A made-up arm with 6 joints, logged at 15 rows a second.
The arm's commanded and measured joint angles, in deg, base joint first. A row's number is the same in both.
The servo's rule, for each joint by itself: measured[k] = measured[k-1] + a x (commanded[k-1-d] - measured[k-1]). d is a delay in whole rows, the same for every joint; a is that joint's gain. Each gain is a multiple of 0.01, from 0.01 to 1. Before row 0 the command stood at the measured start. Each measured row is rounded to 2 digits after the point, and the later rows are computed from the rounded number. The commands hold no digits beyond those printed.
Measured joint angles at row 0: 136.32, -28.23, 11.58, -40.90, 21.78, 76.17
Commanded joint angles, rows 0 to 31: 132.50, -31.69, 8.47, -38.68, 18.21, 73.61; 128.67, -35.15, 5.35, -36.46, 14.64, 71.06; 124.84, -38.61, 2.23, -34.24, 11.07, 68.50; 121.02, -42.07, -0.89, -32.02, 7.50, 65.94; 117.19, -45.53, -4.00, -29.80, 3.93, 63.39; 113.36, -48.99, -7.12, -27.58, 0.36, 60.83; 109.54, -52.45, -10.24, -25.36, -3.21, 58.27; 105.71, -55.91, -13.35, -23.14, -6.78, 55.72; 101.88, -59.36, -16.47, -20.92, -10.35, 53.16; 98.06, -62.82, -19.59, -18.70, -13.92, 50.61; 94.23, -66.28, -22.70, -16.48, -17.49, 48.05; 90.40, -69.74, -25.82, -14.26, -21.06, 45.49; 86.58, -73.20, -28.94, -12.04, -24.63, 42.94; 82.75, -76.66, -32.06, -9.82, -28.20, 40.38; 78.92, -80.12, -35.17, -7.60, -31.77, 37.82; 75.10, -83.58, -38.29, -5.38, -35.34, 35.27; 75.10, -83.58, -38.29, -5.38, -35.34, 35.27; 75.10, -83.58, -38.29, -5.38, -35.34, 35.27; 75.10, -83.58, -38.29, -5.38, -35.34, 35.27; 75.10, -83.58, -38.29, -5.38, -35.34, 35.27; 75.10, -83.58, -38.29, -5.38, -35.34, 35.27; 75.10, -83.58, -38.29, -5.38, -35.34, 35.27; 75.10, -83.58, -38.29, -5.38, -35.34, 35.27; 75.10, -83.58, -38.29, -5.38, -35.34, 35.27; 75.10, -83.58, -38.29, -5.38, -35.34, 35.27; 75.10, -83.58, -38.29, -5.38, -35.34, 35.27; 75.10, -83.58, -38.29, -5.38, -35.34, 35.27; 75.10, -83.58, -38.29, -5.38, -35.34, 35.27; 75.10, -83.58, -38.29, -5.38, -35.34, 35.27; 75.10, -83.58, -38.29, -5.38, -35.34, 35.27; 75.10, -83.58, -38.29, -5.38, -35.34, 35.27; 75.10, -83.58, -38.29, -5.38, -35.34, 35.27
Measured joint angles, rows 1 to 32: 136.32, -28.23, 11.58, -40.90, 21.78, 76.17; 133.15, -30.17, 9.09, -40.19, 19.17, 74.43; 129.43, -32.96, 6.10, -39.00, 15.86, 72.14; 125.62, -36.12, 3.00, -37.48, 12.36, 69.66; 121.80, -39.45, -0.11, -35.73, 8.81, 67.13; 117.97, -42.85, -3.22, -33.83, 5.25, 64.59; 114.14, -46.29, -6.34, -31.83, 1.68, 62.03; 110.32, -49.74, -9.46, -29.76, -1.89, 59.47; 106.49, -53.20, -12.57, -27.64, -5.46, 56.92; 102.66, -56.65, -15.69, -25.49, -9.03, 54.36; 98.84, -60.11, -18.81, -23.32, -12.60, 51.81; 95.01, -63.57, -21.92, -21.13, -16.17, 49.25; 91.18, -67.03, -25.04, -18.93, -19.74, 46.69; 87.36, -70.49, -28.16, -16.73, -23.31, 44.14; 83.53, -73.95, -31.28, -14.52, -26.88, 41.58; 79.70, -77.41, -34.39, -12.31, -30.45, 39.02; 75.88, -80.87, -37.51, -10.09, -34.02, 36.47; 75.23, -82.39, -38.13, -8.58, -34.98, 35.65; 75.12, -83.06, -38.26, -7.56, -35.24, 35.39; 75.10, -83.35, -38.28, -6.86, -35.31, 35.31; 75.10, -83.48, -38.29, -6.39, -35.33, 35.28; 75.10, -83.54, -38.29, -6.07, -35.34, 35.27; 75.10, -83.56, -38.29, -5.85, -35.34, 35.27; 75.10, -83.57, -38.29, -5.70, -35.34, 35.27; 75.10, -83.58, -38.29, -5.60, -35.34, 35.27; 75.10, -83.58, -38.29, -5.53, -35.34, 35.27; 75.10, -83.58, -38.29, -5.48, -35.34, 35.27; 75.10, -83.58, -38.29, -5.45, -35.34, 35.27; 75.10, -83.58, -38.29, -5.43, -35.34, 35.27; 75.10, -83.58, -38.29, -5.41, -35.34, 35.27; 75.10, -83.58, -38.29, -5.40, -35.34, 35.27; 75.10, -83.58, -38.29, -5.39, -35.34, 35.27
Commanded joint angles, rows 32 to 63: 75.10, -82.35, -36.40, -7.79, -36.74, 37.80; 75.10, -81.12, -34.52, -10.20, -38.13, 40.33; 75.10, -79.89, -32.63, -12.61, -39.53, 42.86; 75.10, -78.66, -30.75, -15.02, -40.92, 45.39; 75.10, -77.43, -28.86, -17.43, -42.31, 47.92; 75.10, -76.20, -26.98, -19.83, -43.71, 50.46; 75.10, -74.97, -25.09, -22.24, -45.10, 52.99; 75.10, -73.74, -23.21, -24.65, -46.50, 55.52; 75.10, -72.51, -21.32, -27.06, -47.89, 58.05; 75.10, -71.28, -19.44, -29.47, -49.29, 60.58; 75.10, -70.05, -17.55, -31.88, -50.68, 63.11; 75.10, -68.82, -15.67, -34.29, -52.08, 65.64; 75.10, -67.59, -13.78, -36.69, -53.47, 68.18; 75.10, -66.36, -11.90, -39.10, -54.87, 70.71; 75.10, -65.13, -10.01, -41.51, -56.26, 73.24; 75.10, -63.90, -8.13, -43.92, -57.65, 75.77; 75.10, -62.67, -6.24, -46.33, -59.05, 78.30; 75.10, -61.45, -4.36, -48.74, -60.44, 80.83; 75.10, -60.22, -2.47, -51.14, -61.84, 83.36; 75.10, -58.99, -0.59, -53.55, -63.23, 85.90; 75.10, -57.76, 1.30, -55.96, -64.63, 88.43; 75.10, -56.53, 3.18, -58.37, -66.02, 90.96; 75.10, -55.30, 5.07, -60.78, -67.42, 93.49; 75.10, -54.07, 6.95, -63.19, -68.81, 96.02; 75.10, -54.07, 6.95, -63.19, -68.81, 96.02; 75.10, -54.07, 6.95, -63.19, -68.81, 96.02; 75.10, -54.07, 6.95, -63.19, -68.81, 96.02; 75.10, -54.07, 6.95, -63.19, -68.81, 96.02; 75.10, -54.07, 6.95, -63.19, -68.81, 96.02; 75.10, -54.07, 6.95, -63.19, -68.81, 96.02; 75.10, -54.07, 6.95, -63.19, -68.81, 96.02; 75.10, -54.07, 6.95, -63.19, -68.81, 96.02
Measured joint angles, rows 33 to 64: 75.10, -83.58, -38.29, -5.39, -35.34, 35.27; 75.10, -82.89, -36.78, -6.16, -36.36, 36.99; 75.10, -81.90, -34.97, -7.45, -37.65, 39.26; 75.10, -80.77, -33.10, -9.10, -39.02, 41.71; 75.10, -79.59, -31.22, -10.99, -40.41, 44.21; 75.10, -78.38, -29.33, -13.05, -41.80, 46.73; 75.10, -77.16, -27.45, -15.22, -43.19, 49.27; 75.10, -75.93, -25.56, -17.47, -44.58, 51.80; 75.10, -74.70, -23.68, -19.77, -45.98, 54.33; 75.10, -73.47, -21.79, -22.10, -47.37, 56.86; 75.10, -72.24, -19.91, -24.46, -48.77, 59.39; 75.10, -71.01, -18.02, -26.83, -50.16, 61.92; 75.10, -69.78, -16.14, -29.22, -51.56, 64.45; 75.10, -68.55, -14.25, -31.61, -52.95, 66.99; 75.10, -67.32, -12.37, -34.01, -54.35, 69.52; 75.10, -66.09, -10.48, -36.41, -55.74, 72.05; 75.10, -64.86, -8.60, -38.81, -57.13, 74.58; 75.10, -63.63, -6.71, -41.22, -58.53, 77.11; 75.10, -62.41, -4.83, -43.63, -59.92, 79.64; 75.10, -61.18, -2.94, -46.03, -61.32, 82.17; 75.10, -59.95, -1.06, -48.44, -62.71, 84.71; 75.10, -58.72, 0.83, -50.85, -64.11, 87.24; 75.10, -57.49, 2.71, -53.26, -65.50, 89.77; 75.10, -56.26, 4.60, -55.67, -66.90, 92.30; 75.10, -55.03, 6.48, -58.08, -68.29, 94.83; 75.10, -54.49, 6.86, -59.72, -68.67, 95.64; 75.10, -54.25, 6.93, -60.83, -68.77, 95.90; 75.10, -54.15, 6.95, -61.59, -68.80, 95.98; 75.10, -54.11, 6.95, -62.10, -68.81, 96.01; 75.10, -54.09, 6.95, -62.45, -68.81, 96.02; 75.10, -54.08, 6.95, -62.69, -68.81, 96.02; 75.10, -54.07, 6.95, -62.85, -68.81, 96.02
